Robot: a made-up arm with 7 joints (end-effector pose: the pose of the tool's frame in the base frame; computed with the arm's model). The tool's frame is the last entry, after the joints.
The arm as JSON. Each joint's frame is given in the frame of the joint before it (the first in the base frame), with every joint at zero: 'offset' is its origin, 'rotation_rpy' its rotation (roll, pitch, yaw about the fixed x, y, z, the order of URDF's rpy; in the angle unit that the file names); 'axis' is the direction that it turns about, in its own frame. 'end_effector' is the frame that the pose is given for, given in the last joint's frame.
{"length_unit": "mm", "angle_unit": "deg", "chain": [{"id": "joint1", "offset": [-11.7, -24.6, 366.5], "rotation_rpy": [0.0, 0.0, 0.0], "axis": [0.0, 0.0, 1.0]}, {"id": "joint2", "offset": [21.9, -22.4, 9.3], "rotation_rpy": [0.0, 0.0, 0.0], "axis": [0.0, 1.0, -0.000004]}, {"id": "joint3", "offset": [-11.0, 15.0, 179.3], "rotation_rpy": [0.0, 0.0, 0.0], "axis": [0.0, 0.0, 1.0]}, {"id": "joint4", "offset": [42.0, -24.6, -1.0], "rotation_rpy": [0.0, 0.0, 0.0], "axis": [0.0, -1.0, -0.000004]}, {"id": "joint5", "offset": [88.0, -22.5, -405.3], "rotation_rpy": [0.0, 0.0, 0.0], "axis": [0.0, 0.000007, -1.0]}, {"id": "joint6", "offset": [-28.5, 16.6, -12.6], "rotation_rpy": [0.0, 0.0, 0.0], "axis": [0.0, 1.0, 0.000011]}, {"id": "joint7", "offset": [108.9, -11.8, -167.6], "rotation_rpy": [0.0, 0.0, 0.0], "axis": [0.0, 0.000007, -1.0]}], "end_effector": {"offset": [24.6, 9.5, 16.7], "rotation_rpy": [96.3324, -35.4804, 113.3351]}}
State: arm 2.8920 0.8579 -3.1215 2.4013 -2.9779 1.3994 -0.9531
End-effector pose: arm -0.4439 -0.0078 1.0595 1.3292 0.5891 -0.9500
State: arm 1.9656 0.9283 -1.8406 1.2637 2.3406 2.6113 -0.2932
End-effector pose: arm 0.3282 0.3855 0.5972 -0.9193 -0.3634 -1.3705
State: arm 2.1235 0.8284 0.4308 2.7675 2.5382 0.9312 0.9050
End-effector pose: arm -0.4142 0.5346 0.8356 -1.8597 -0.4924 1.0547
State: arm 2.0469 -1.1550 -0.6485 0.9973 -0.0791 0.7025 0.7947
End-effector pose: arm 0.2208 0.4227 0.7284 -1.1059 -0.1417 -2.1291
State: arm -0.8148 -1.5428 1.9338 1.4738 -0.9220 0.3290 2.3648
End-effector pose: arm 0.2833 0.5512 0.1866 -0.3908 0.8282 2.5290
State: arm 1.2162 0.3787 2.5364 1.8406 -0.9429 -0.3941 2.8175
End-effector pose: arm -0.3203 -0.1405 0.9816 -1.2711 -0.6336 0.5935
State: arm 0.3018 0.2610 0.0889 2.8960 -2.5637 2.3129 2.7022
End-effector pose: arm 0.0991 -0.1603 0.9995 -1.0228 -1.6604 -0.2970
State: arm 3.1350 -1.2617 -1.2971 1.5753 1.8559 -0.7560 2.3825
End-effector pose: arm 0.1844 0.5146 0.3915 1.2620 -0.9941 -1.7730
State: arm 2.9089 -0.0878 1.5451 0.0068 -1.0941 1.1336 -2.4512
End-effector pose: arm -0.2195 -0.0279 0.0108 -0.2436 -0.5401 -1.6579
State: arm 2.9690 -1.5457 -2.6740 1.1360 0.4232 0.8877 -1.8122
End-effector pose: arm -0.0216 0.2621 -0.1501 -0.5990 -0.3405 -1.5006
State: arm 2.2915 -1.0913 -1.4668 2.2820 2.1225 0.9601 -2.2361
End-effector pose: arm 0.6334 -0.1876 0.7381 -1.0078 -1.4531 2.0569
